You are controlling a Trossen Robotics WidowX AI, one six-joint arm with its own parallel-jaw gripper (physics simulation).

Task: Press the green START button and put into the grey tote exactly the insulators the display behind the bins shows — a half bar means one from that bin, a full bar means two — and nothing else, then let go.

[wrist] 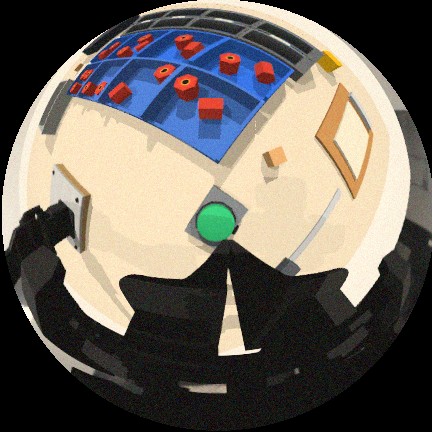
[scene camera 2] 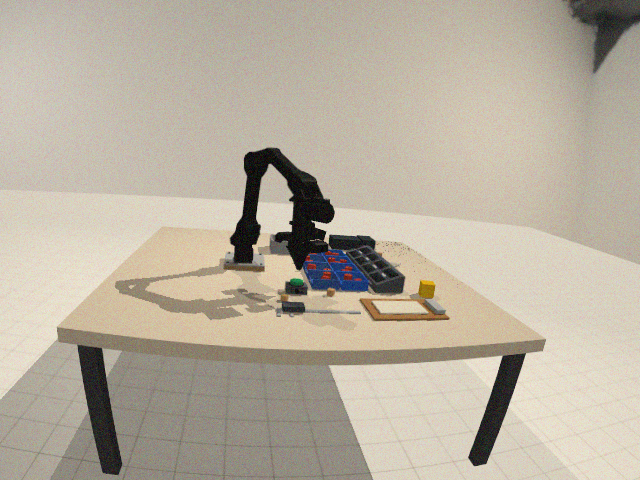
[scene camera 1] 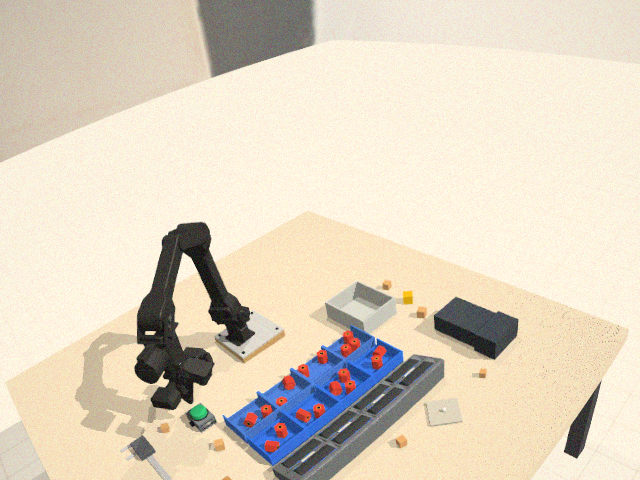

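Seen in the pictures: gripper, fingertip midpoint: (wrist: 226, 244) (scene camera 2: 298, 269) (scene camera 1: 191, 403); arm's base, link origin: (wrist: 66, 218) (scene camera 2: 242, 260) (scene camera 1: 240, 336).
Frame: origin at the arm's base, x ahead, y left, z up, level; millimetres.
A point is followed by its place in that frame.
My gripper (scene camera 1: 190, 401) {x 150, y -272, z 51 mm} (scene camera 2: 299, 268) {x 150, y -272, z 51 mm} (wrist: 226, 244) {x 150, y -272, z 51 mm} is shut and empty, fingertips down, a little above the table near the green START button (scene camera 1: 198, 411) {x 154, y -265, z 17 mm} (scene camera 2: 296, 282) {x 144, y -282, z 14 mm} (wrist: 215, 222) {x 152, y -262, z 18 mm}. In the wrist view the tips meet just below the button's edge. A small gap seems to separate them. Red insulators (scene camera 1: 280, 429) {x 351, y -177, z 10 mm} (scene camera 2: 348, 276) {x 341, y -184, z 7 mm} (wrist: 186, 86) lie in the blue bins (scene camera 1: 279, 453) (wrist: 190, 136). The grey tote (scene camera 1: 341, 315) {x 197, y 212, z 13 mm} (scene camera 2: 279, 245) {x 167, y 214, z 13 mm} (wrist: 55, 111) stands empty beyond the bins. The dark display (scene camera 1: 439, 372) {x 546, y 166, z 9 mm} (scene camera 2: 390, 285) {x 461, y -269, z 4 mm} (wrist: 306, 66) {x 433, y -262, z 11 mm} shows pale bars; I cannot read their lengths surely.
A black box (scene camera 1: 465, 322) {x 517, y 337, z 30 mm} (scene camera 2: 351, 241) {x 513, y 315, z 23 mm} stands beyond the display. A calliper-like tool (scene camera 1: 142, 448) {x 119, y -426, z -3 mm} (scene camera 2: 293, 307) {x 107, y -442, z -5 mm} (wrist: 288, 266) {x 133, y -411, z -3 mm} and a small orange cube (scene camera 1: 219, 444) {x 260, y -292, z -3 mm} (wrist: 275, 157) {x 249, y -288, z -3 mm} lie near the button. A clipboard (scene camera 2: 367, 310) {x 325, y -426, z -20 mm} (wrist: 327, 120) {x 383, y -344, z -16 mm} and yellow block (scene camera 2: 426, 289) {x 573, y -320, z 6 mm} (wrist: 330, 61) are farther off.
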